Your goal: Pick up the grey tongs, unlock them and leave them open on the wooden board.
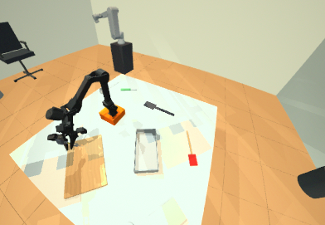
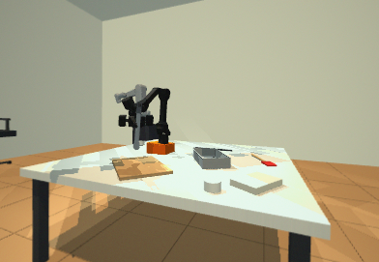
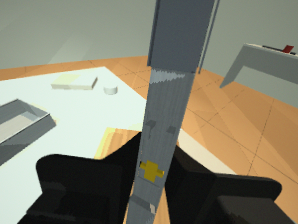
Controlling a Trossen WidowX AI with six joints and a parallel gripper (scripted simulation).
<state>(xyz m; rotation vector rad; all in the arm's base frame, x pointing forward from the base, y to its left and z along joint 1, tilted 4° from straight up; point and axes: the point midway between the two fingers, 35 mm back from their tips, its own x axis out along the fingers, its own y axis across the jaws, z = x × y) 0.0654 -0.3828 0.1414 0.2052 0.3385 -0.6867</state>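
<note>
The wooden board lies 1 cm behind my gripper tip, 1 cm to the left of it and 21 cm below it. From my gripper tip the other things lie so: grey roasting tin (29 cm ahead, 29 cm to the left, 18 cm below); beige block (58 cm ahead, 20 cm below); yellow lock piece (3 cm behind, 2 cm to the left, 1 cm above).
</note>
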